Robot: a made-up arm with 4 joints.
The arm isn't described. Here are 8 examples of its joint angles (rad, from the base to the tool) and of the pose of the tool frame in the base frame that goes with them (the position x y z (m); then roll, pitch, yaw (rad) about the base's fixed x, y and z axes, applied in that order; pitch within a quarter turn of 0, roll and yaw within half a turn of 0).
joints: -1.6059 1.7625 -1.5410 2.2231
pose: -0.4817 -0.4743 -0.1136 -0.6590 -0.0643 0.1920
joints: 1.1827 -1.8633 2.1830 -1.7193
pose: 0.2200 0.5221 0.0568 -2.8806 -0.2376 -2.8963
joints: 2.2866 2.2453 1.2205 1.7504
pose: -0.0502 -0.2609 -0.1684 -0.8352 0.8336 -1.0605
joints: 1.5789 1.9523 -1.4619 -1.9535
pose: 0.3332 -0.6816 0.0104 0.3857 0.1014 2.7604
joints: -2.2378 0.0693 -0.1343 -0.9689
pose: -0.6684 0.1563 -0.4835 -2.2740 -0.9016 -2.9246
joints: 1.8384 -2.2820 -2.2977 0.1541
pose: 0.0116 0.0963 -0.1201 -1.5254 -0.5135 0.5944
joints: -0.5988 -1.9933 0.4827 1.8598
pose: -0.1340 0.3214 0.3889 2.5030 -0.1501 -0.1937
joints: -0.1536 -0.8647 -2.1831 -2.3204
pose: -0.0184 0.5723 0.6683 3.0360 -0.5555 -2.4665
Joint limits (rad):
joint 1: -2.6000..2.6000
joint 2: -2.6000..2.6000
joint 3: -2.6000..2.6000
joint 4: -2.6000..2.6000
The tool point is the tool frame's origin. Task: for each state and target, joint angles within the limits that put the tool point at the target. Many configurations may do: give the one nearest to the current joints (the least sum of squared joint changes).
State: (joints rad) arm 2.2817 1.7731 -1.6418 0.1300
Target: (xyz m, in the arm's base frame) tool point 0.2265 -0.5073 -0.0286
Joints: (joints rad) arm 1.5562 2.4266 -0.9327 -0.5587
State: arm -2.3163 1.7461 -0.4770 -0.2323
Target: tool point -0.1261 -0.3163 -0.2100
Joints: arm -2.5917 2.1401 -0.0939 0.6613
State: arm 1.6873 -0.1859 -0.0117 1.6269
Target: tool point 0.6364 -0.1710 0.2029
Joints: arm 1.4130 0.2117 0.0243 1.5595
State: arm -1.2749 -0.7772 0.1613 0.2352
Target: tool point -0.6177 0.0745 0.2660
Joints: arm -1.1969 -0.0600 0.3625 0.3343
